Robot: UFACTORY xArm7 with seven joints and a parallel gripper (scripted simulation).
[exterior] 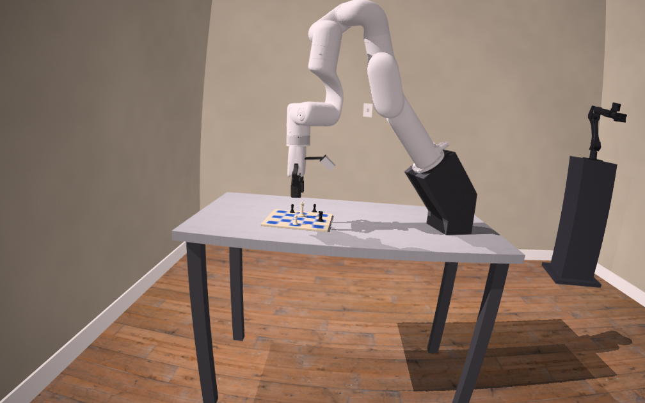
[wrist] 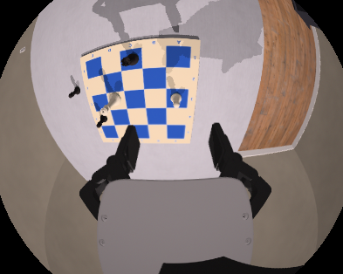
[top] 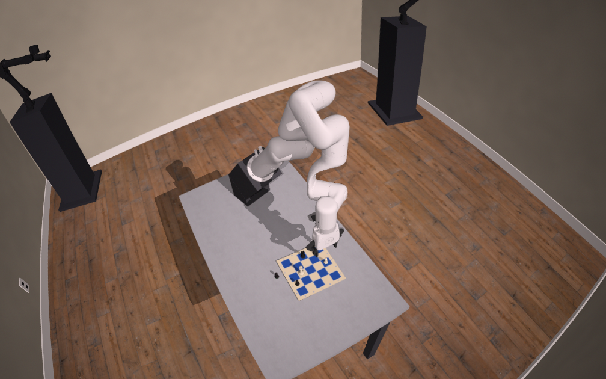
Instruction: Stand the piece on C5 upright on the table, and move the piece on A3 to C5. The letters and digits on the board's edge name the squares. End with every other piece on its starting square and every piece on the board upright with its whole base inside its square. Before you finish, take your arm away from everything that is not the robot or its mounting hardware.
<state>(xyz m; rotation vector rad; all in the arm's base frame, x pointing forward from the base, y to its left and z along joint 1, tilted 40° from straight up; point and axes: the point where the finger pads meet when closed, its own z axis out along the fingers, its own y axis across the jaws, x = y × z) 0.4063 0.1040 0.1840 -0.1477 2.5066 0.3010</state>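
Right now my hand is 10 cm above the white pawn. From my hand the other things lie so: tall white piece 2 cm ahead, 11 cm to the right, 8 cm below; then chessboard 1 cm ahead, 7 cm to the right, 11 cm below.
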